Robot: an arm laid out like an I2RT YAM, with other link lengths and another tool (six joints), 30 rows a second.
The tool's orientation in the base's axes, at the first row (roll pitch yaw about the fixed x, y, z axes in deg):
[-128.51 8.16 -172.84]
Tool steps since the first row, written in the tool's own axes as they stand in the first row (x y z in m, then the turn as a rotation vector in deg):
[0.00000 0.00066 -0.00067 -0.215 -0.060 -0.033]
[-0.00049 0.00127 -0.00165 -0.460 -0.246 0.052]
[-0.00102 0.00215 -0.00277 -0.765 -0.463 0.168]
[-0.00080 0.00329 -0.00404 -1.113 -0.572 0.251]
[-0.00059 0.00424 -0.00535 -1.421 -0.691 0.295]
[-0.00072 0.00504 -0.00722 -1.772 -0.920 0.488]
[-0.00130 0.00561 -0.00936 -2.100 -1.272 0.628]
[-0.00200 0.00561 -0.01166 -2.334 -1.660 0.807]
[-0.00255 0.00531 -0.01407 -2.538 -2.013 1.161]
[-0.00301 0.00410 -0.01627 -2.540 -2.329 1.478]
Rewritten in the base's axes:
[-0.00010 0.00093 -0.00010 0.203 0.014 0.097]
[0.00022 0.00213 0.00010 0.453 -0.138 0.224]
[0.00056 0.00360 0.00019 0.767 -0.327 0.364]
[0.00014 0.00527 0.00006 1.121 -0.416 0.446]
[-0.00027 0.00685 0.00010 1.428 -0.487 0.555]
[-0.00047 0.00880 0.00065 1.801 -0.736 0.663]
[-0.00027 0.01087 0.00161 2.137 -1.025 0.896]
[-0.00001 0.01271 0.00313 2.388 -1.378 1.120]
[0.00007 0.01444 0.00492 2.642 -1.847 1.204]
[0.00008 0.01541 0.00728 2.693 -2.289 1.254]

